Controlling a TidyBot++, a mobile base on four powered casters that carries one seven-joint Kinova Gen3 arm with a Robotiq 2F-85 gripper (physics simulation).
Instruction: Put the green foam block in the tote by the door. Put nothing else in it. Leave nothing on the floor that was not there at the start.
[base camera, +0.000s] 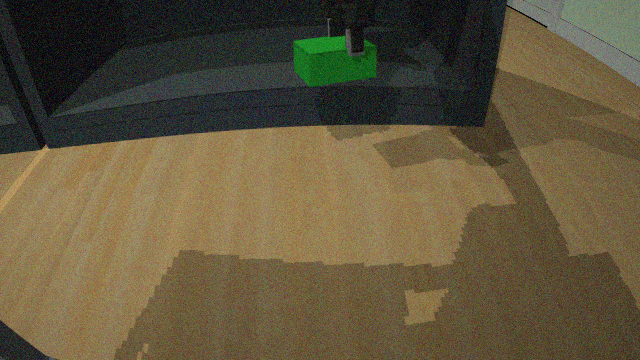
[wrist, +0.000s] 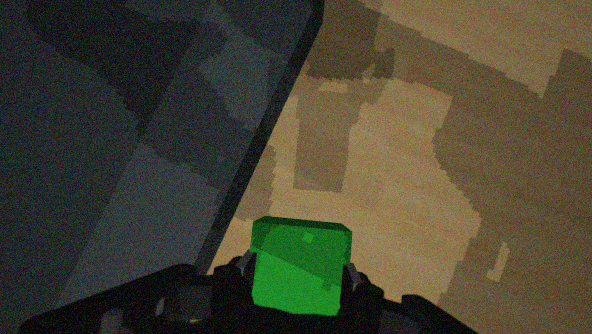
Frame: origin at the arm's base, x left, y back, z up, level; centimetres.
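Where they show: gripper, fingertip midpoint: (base camera: 345, 48) (wrist: 298, 271).
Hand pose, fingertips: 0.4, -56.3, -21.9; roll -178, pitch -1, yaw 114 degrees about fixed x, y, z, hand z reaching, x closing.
Note:
After its pixels a point has its place, as x, y, z.
The green foam block (base camera: 330, 65) {2.2, -52.1, -22.8} (wrist: 300, 270) {0.0, -56.3, -20.9} is between the fingers of my gripper (wrist: 298, 271) {0.4, -56.3, -21.9}, with one finger on each side of it in the wrist view. My gripper is shut on the block. In the base camera view the block hangs above the floor, in front of the dark cabinet's lower edge, and one fingertip shows against its near right side. The upper part of the gripper is cut off by the top of that view. The tote by the door does not show in either view.
A dark open-fronted cabinet (base camera: 250, 112) {15.7, -63.6, -36.4} (wrist: 245, 170) {-3.0, -65.8, -34.9} stands behind the block, its right end near the base view's right side. Wooden floor (base camera: 280, 200) {8.3, -46.5, -39.7} (wrist: 400, 210) {-8.9, -46.2, -39.7} with shadows lies in front. A pale wall or panel (base camera: 600, 30) {-114.9, -146.4, -27.5} is at the upper right.

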